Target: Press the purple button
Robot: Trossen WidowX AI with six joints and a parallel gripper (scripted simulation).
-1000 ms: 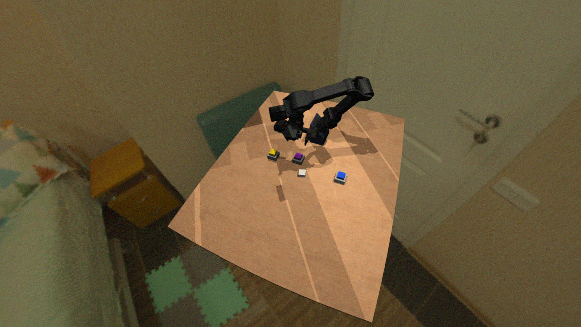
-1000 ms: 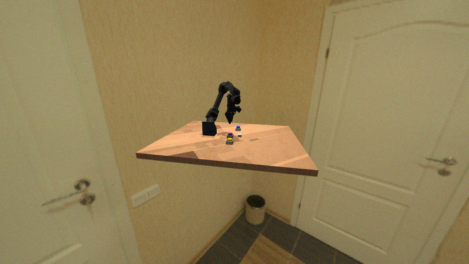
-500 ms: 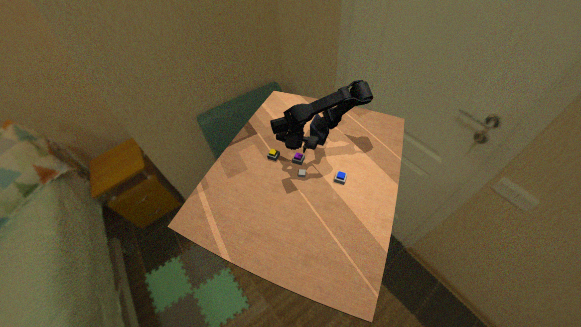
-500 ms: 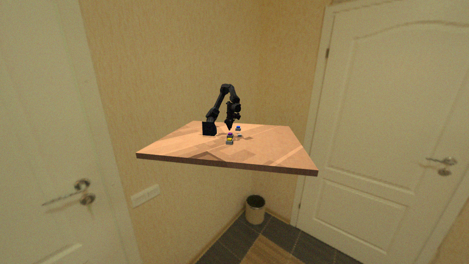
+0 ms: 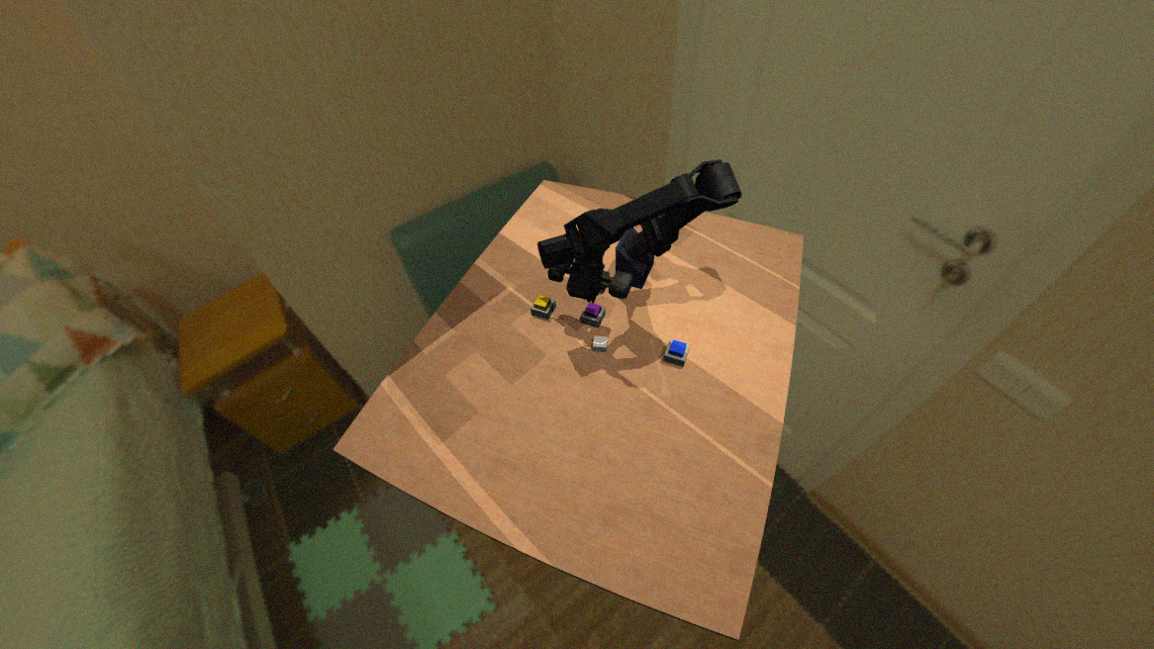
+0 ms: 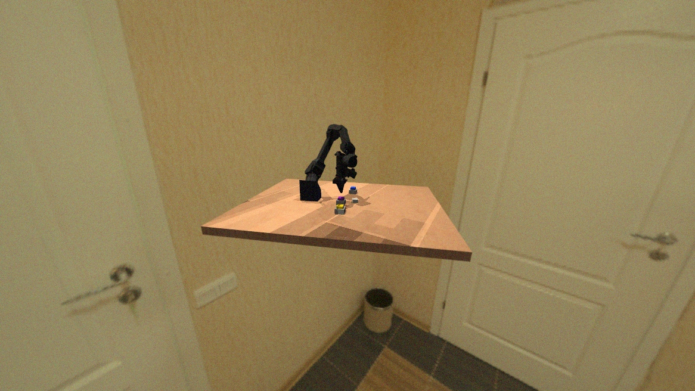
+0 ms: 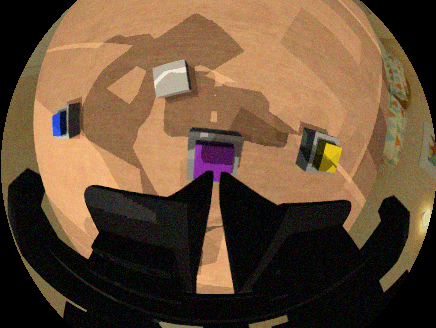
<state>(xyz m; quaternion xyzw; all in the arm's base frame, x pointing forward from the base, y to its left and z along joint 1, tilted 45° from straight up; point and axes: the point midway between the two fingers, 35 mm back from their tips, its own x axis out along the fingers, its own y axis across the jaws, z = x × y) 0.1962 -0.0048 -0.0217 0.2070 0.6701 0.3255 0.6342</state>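
The purple button lies 3 cm below my gripper tip. Also, from my gripper tip: blue button (1 cm ahead, 23 cm to the left, 3 cm below); small white block (6 cm ahead, 6 cm to the left, 6 cm below); yellow button (3 cm ahead, 12 cm to the right, 3 cm below).
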